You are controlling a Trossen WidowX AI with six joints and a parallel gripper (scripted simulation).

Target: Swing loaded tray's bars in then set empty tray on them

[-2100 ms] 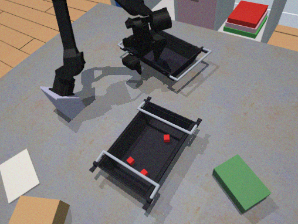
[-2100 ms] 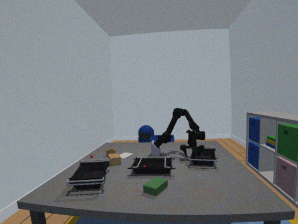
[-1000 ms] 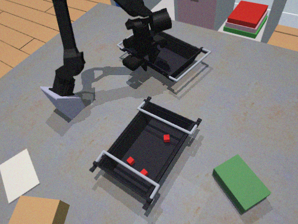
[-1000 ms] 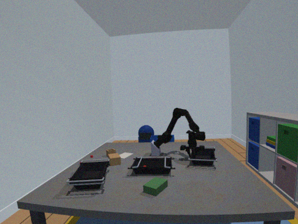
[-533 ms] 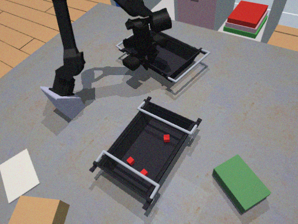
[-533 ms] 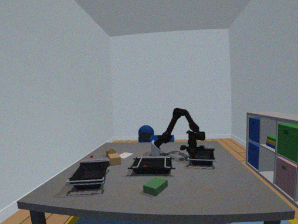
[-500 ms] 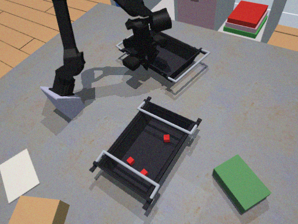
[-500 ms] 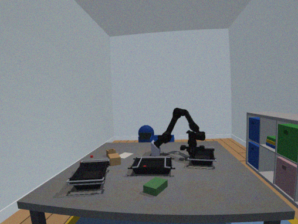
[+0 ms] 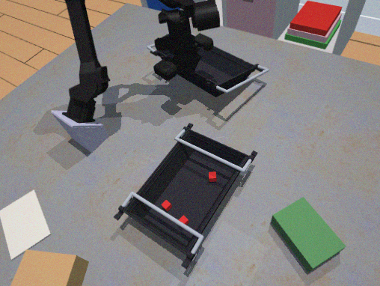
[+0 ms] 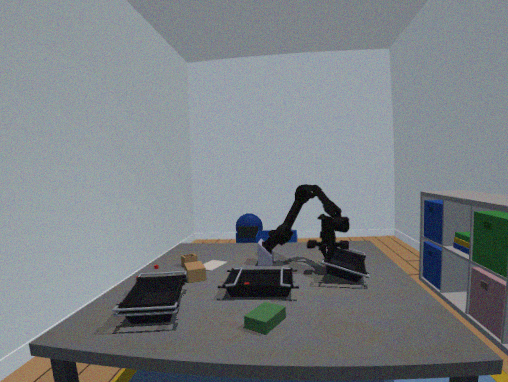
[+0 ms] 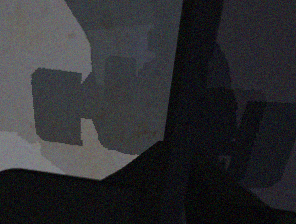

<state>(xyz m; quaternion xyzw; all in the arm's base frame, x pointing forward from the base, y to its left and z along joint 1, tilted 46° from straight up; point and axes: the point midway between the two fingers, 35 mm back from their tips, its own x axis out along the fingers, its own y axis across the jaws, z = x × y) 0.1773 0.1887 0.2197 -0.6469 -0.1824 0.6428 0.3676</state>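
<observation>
Now: the black plastic tray 8 cm to the left of my gripper tip, 2 cm ahead of it and 1 cm above it. The rest, counted from my gripper tip: green block (46 cm ahead, 28 cm to the right, 3 cm below); then white sheet (58 cm to the right, 14 cm behind, 5 cm below); then tan box (62 cm to the right, 4 cm ahead, 2 cm below).
</observation>
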